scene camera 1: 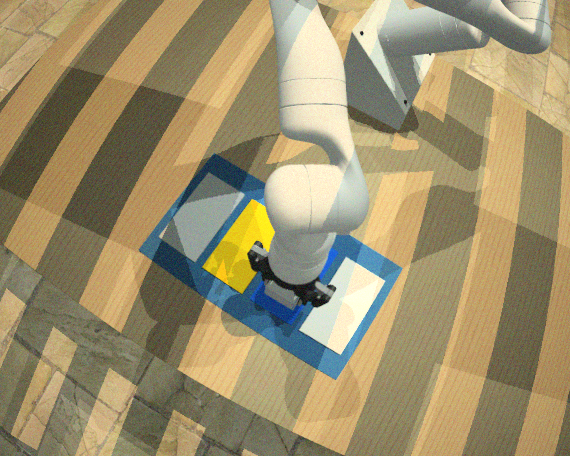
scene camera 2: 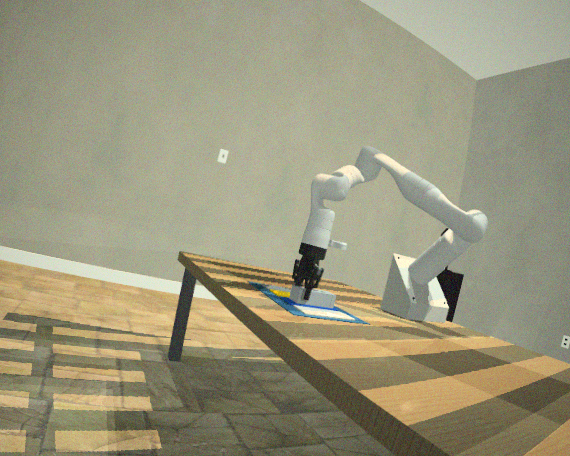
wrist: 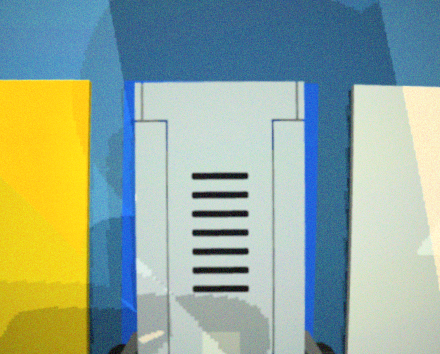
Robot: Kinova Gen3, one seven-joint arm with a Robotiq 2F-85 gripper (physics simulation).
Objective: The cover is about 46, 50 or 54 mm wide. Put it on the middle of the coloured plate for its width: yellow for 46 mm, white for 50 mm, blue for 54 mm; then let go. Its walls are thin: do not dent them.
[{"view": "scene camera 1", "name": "my gripper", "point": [285,291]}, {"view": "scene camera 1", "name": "yellow plate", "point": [229,262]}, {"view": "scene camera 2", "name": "my gripper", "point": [299,298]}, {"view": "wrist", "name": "grey cover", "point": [220,217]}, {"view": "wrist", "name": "yellow plate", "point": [52,117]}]
